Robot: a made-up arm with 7 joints.
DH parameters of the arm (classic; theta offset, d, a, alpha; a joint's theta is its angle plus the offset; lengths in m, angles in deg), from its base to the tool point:
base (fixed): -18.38 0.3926 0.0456 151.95
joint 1: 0 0.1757 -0.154 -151.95
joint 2: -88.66 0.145 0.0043 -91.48
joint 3: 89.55 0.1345 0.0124 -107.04
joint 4: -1.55 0.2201 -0.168 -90
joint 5: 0 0.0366 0.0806 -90
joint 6: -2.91 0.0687 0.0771 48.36
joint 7: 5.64 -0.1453 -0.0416 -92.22
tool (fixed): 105.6 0.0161 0 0
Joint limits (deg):
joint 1: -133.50..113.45
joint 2: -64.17..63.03
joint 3: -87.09..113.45
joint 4: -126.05..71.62
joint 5: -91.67..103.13
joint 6: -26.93..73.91
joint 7: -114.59..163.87
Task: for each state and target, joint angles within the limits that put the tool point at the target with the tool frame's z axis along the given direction. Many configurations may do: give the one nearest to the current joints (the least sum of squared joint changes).
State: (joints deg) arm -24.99 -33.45 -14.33 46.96 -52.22 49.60 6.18
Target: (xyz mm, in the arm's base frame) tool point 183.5 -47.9 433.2 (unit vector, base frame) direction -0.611 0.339 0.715
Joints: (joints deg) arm 11.15 -52.37 -23.95 3.53 -19.99 73.91 49.93
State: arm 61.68 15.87 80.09 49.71 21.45 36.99 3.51
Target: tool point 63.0 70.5 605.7 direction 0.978 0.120 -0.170
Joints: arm 32.38 28.93 84.79 66.64 31.69 33.61 -20.94
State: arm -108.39 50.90 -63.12 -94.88 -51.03 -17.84 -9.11
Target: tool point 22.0 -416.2 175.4 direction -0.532 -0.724 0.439
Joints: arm -113.80 63.03 -71.72 -126.05 -78.21 -17.33 -33.10
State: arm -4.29 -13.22 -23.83 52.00 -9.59 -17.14 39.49
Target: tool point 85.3 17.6 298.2 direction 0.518 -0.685 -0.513
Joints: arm -14.94 -37.67 -7.00 71.62 13.21 -14.77 41.15
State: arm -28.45 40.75 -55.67 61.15 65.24 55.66 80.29
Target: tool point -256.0 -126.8 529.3 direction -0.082 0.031 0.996
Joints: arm -80.60 58.70 -14.09 58.39 46.97 60.92 62.13
